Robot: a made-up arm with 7 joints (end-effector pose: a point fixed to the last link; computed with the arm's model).
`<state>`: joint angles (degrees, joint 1 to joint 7).
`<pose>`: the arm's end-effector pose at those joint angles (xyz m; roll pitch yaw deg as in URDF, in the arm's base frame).
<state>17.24 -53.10 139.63 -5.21 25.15 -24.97 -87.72</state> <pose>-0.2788 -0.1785 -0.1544 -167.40 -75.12 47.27</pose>
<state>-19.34 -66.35 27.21 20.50 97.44 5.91 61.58</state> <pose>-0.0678 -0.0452 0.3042 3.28 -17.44 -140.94</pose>
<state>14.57 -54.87 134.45 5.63 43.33 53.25 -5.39</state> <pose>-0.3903 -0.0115 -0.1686 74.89 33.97 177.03</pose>
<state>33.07 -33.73 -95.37 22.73 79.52 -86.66 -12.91</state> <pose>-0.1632 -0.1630 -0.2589 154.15 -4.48 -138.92</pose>
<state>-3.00 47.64 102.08 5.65 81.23 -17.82 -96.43</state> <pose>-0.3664 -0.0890 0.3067 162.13 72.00 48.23</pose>
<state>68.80 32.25 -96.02 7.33 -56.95 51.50 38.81</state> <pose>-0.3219 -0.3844 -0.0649 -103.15 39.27 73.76</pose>
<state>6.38 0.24 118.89 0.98 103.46 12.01 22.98</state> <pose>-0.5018 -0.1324 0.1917 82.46 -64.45 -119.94</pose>
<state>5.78 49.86 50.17 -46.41 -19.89 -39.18 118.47</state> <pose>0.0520 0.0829 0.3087 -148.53 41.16 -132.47</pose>
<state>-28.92 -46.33 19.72 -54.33 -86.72 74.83 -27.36</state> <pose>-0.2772 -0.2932 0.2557 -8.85 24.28 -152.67</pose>
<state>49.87 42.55 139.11 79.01 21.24 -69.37 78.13</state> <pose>-0.3313 -0.4125 0.4073 40.84 18.28 -65.83</pose>
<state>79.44 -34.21 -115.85 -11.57 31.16 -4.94 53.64</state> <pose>-0.2866 0.0365 -0.4682 -146.81 31.86 13.06</pose>
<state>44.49 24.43 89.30 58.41 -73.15 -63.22 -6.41</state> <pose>-0.3925 -0.4408 0.3012 0.22 11.78 171.00</pose>
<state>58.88 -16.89 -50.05 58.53 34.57 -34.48 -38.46</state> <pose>0.0312 -0.1983 -0.1530 -143.72 -1.94 -37.61</pose>
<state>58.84 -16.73 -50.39 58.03 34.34 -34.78 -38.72</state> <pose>0.0297 -0.2002 -0.1548 -144.53 -1.12 -38.01</pose>
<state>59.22 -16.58 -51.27 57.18 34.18 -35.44 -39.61</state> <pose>0.0265 -0.2008 -0.1595 -145.36 1.42 -38.91</pose>
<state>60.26 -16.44 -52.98 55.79 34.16 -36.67 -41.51</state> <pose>0.0205 -0.1989 -0.1683 -146.27 6.65 -40.66</pose>
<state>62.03 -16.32 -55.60 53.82 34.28 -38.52 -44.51</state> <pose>0.0116 -0.1935 -0.1806 -147.53 14.76 -43.46</pose>
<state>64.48 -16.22 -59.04 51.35 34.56 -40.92 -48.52</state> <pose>0.0007 -0.1843 -0.1943 -149.58 25.37 -47.55</pose>
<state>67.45 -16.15 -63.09 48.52 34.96 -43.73 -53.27</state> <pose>-0.0105 -0.1718 -0.2072 -153.32 37.58 -53.57</pose>
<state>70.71 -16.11 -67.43 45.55 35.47 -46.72 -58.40</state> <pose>-0.0200 -0.1572 -0.2179 -160.33 50.00 -62.88</pose>
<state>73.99 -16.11 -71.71 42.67 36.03 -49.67 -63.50</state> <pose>-0.0269 -0.1423 -0.2262 -173.60 60.76 -78.30</pose>
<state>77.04 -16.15 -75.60 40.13 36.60 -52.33 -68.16</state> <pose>-0.0307 -0.1287 -0.2326 164.10 67.47 -102.51</pose>
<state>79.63 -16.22 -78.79 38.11 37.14 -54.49 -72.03</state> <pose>-0.0323 -0.1172 -0.2376 138.57 68.82 -129.62</pose>
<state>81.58 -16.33 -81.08 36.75 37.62 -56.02 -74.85</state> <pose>-0.0325 -0.1084 -0.2412 120.95 67.09 -148.43</pose>
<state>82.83 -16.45 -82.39 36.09 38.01 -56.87 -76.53</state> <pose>-0.0320 -0.1024 -0.2433 112.08 65.40 -158.05</pose>
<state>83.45 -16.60 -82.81 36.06 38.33 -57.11 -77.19</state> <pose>-0.0313 -0.0987 -0.2439 108.53 65.06 -162.00</pose>
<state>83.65 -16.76 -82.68 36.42 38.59 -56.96 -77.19</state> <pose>-0.0304 -0.0966 -0.2435 107.75 65.80 -162.94</pose>
